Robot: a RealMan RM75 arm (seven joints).
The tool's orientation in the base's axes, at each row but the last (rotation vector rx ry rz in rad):
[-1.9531 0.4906 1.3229]
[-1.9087 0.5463 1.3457]
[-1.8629 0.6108 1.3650]
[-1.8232 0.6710 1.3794]
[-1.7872 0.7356 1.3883]
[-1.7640 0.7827 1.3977]
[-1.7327 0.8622 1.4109]
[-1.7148 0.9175 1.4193]
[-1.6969 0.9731 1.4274]
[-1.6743 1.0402 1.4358]
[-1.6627 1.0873 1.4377]
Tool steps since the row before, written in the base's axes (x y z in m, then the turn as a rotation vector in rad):
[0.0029 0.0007 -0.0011 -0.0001 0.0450 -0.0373]
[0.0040 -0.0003 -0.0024 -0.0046 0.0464 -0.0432]
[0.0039 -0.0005 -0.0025 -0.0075 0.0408 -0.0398]
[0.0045 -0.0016 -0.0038 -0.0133 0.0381 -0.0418]
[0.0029 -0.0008 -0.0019 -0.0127 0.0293 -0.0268]
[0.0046 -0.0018 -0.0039 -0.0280 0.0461 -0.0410]
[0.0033 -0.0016 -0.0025 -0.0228 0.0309 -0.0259]
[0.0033 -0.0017 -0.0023 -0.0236 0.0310 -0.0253]
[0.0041 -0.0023 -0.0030 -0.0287 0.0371 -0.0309]
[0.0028 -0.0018 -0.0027 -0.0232 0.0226 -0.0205]
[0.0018 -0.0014 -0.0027 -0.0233 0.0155 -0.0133]
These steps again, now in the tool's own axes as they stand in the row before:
[0.0022 -0.0020 -0.0011 0.0375 -0.0172 0.0414]
[0.0037 -0.0018 -0.0023 0.0415 -0.0131 0.0463]
[0.0036 -0.0019 -0.0023 0.0371 -0.0085 0.0431]
[0.0049 -0.0016 -0.0033 0.0373 -0.0019 0.0445]
[0.0026 -0.0015 -0.0020 0.0229 -0.0006 0.0348]
[0.0048 -0.0021 -0.0034 0.0331 0.0054 0.0589]
[0.0031 -0.0017 -0.0027 0.0199 0.0069 0.0412]
[0.0029 -0.0018 -0.0027 0.0192 0.0075 0.0416]
[0.0037 -0.0024 -0.0035 0.0236 0.0094 0.0501]
[0.0031 -0.0017 -0.0024 0.0156 0.0108 0.0333]
[0.0030 -0.0011 -0.0016 0.0096 0.0141 0.0258]

